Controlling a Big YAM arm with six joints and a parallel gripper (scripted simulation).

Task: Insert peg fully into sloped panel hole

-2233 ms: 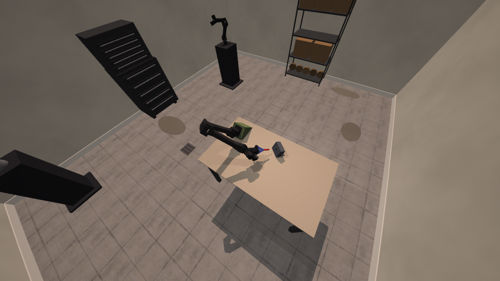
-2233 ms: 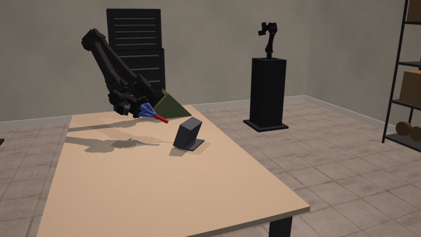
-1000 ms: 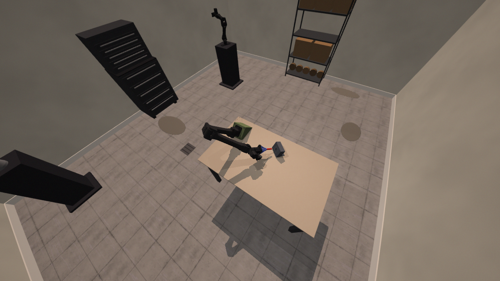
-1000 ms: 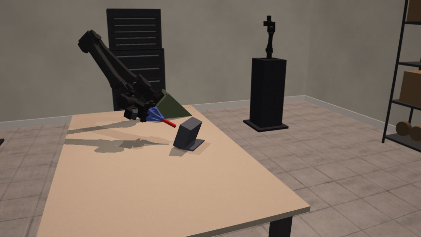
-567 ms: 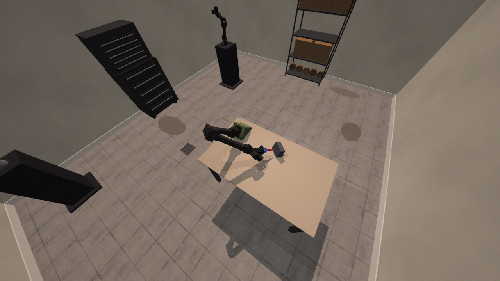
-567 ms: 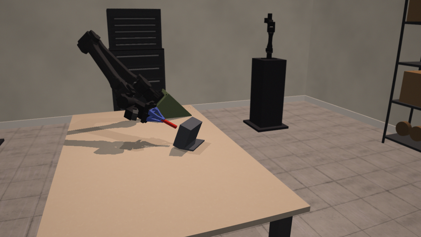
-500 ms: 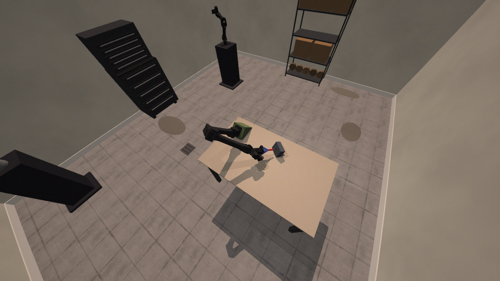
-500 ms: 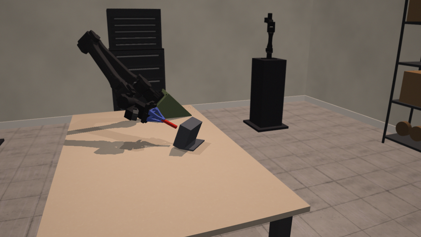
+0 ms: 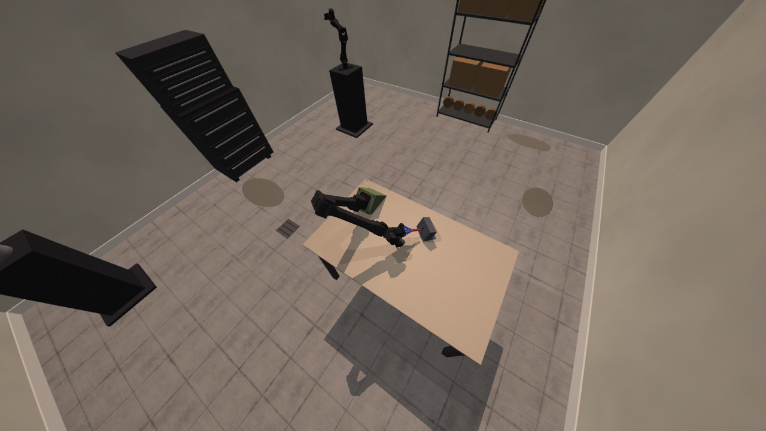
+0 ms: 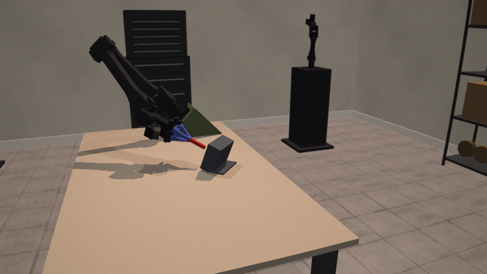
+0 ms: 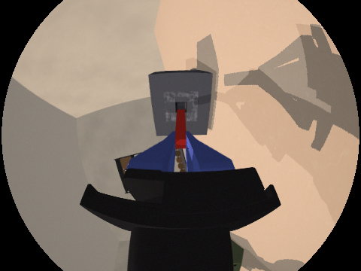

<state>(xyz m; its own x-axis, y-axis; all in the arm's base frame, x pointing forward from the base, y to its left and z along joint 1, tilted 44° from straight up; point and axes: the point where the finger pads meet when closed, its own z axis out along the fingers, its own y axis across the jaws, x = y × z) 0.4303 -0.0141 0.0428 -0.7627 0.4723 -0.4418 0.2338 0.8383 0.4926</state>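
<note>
The flat base plate is 9 cm ahead of my hand, 12 cm to the left of it and 10 cm below it. From my hand the other things lie so: red peg (2 cm ahead, 3 cm to the left, 1 cm below).
</note>
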